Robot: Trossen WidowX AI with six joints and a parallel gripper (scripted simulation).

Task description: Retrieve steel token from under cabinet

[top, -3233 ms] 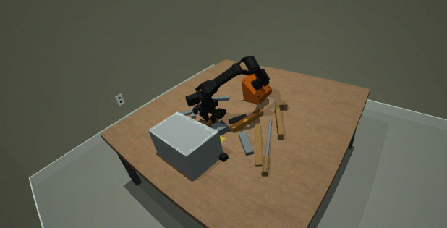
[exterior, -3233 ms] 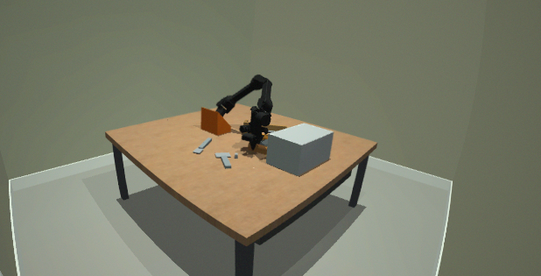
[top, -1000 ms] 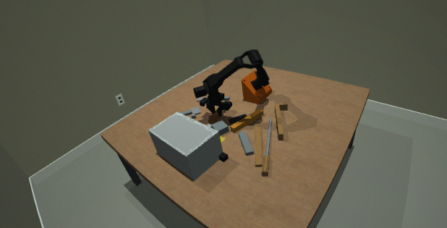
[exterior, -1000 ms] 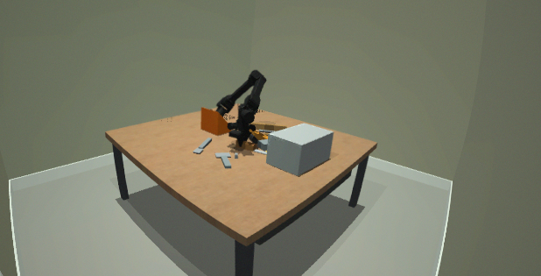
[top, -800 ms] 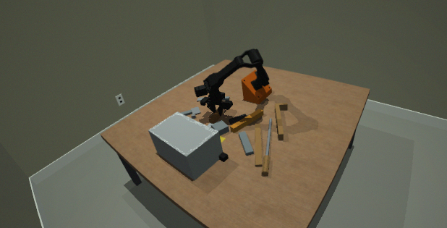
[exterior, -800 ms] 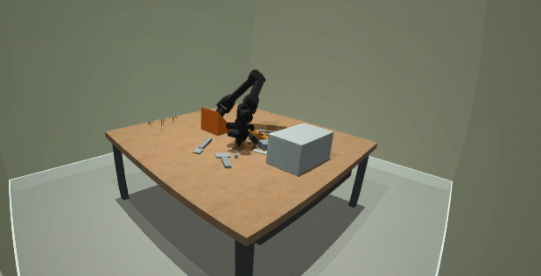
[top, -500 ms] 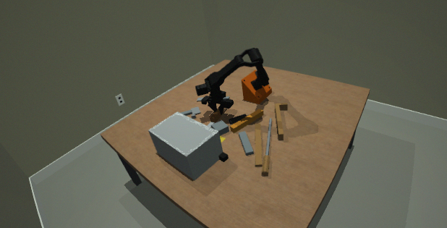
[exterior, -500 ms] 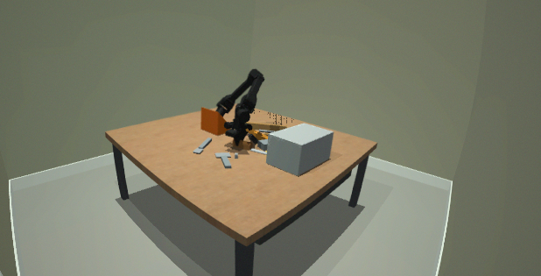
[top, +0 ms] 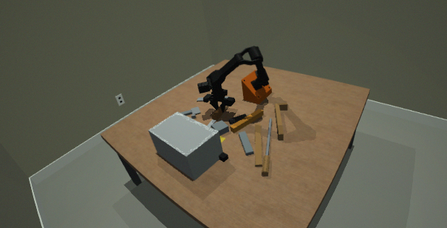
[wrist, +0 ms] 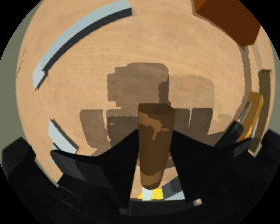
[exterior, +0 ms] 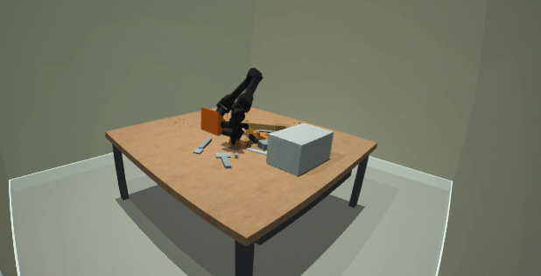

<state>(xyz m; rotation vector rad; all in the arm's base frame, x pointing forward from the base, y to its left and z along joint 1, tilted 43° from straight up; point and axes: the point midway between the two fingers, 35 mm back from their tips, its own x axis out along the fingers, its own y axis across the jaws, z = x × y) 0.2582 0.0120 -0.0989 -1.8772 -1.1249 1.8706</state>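
Now: the grey block 12 cm ahead of my gripper tip, 13 cm to the left of it and 1 cm above it. Also, from my gripper tip: wooden stick: 7 cm ahead, 36 cm to the left; orange bar: 3 cm behind, 20 cm to the left, 1 cm above; grey t-piece: 12 cm ahead, 16 cm to the right.
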